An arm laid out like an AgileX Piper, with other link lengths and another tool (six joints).
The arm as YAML. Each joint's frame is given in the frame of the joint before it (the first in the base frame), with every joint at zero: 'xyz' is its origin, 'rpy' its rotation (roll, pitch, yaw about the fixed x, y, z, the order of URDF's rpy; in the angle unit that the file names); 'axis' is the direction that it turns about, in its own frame. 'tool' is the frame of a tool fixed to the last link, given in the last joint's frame.
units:
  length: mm
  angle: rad
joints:
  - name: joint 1
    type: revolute
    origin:
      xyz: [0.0, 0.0, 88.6]
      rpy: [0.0, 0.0, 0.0]
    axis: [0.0, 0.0, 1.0]
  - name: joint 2
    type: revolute
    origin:
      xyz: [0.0, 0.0, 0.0]
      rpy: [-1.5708, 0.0, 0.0]
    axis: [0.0, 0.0, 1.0]
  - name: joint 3
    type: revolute
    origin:
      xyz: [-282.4, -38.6, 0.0]
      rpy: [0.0, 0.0, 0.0]
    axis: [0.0, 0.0, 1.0]
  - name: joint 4
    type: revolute
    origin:
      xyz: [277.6, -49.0, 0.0]
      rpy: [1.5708, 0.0, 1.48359]
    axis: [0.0, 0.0, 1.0]
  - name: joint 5
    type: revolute
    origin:
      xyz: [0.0, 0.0, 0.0]
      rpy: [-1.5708, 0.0, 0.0]
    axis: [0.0, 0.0, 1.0]
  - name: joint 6
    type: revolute
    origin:
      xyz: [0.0, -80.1, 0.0]
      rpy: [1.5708, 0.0, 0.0]
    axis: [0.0, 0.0, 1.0]
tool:
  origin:
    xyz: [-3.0, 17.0, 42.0]
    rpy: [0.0, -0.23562, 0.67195]
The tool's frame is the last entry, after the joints.
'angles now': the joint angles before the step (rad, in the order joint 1, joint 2, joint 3, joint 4, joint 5, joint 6). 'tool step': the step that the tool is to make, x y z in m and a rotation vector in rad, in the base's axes. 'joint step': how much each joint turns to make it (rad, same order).
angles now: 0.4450, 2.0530, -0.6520, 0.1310, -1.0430, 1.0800
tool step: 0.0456, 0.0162, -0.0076, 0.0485, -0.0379, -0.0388
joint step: -0.0021, 0.1240, -0.2019, 0.0359, 0.0249, 0.0141
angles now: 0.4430, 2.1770, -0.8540, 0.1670, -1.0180, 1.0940
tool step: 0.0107, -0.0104, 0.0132, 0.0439, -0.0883, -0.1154
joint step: 0.0000, 0.0070, -0.0292, 0.1201, -0.0829, -0.0221
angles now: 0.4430, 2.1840, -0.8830, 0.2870, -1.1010, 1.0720
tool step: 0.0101, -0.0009, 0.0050, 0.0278, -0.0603, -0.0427
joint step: -0.0001, 0.0270, -0.0460, 0.0399, -0.0499, -0.0010
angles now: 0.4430, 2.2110, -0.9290, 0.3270, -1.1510, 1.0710
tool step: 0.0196, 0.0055, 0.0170, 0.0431, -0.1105, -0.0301
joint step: -0.0001, 0.0310, -0.0990, 0.0249, -0.0540, -0.0019
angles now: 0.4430, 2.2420, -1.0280, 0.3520, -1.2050, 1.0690
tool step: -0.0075, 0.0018, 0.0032, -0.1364, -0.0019, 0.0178
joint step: 0.0000, -0.0320, 0.0380, -0.0240, 0.0130, -0.1240
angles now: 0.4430, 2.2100, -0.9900, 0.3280, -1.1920, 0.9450
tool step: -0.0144, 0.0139, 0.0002, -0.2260, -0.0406, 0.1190
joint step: 0.0001, -0.0277, 0.0488, -0.1380, -0.0010, -0.1690
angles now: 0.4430, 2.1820, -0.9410, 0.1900, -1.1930, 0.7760
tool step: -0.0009, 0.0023, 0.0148, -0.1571, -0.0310, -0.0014
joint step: -0.0001, -0.0579, 0.0088, 0.0018, 0.0601, -0.1689
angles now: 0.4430, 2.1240, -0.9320, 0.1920, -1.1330, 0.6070
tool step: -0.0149, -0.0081, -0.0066, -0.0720, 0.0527, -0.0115
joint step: 0.0000, -0.0422, 0.0762, 0.0170, 0.0350, -0.0570
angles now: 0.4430, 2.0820, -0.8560, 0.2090, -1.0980, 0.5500
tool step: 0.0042, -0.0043, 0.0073, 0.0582, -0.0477, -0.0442
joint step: 0.0001, 0.0081, -0.0140, 0.0422, -0.0581, 0.0269
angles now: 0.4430, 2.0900, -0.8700, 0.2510, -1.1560, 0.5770
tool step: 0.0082, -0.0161, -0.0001, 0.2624, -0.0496, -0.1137
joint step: 0.0001, 0.0560, -0.0332, 0.1211, -0.1258, 0.2099
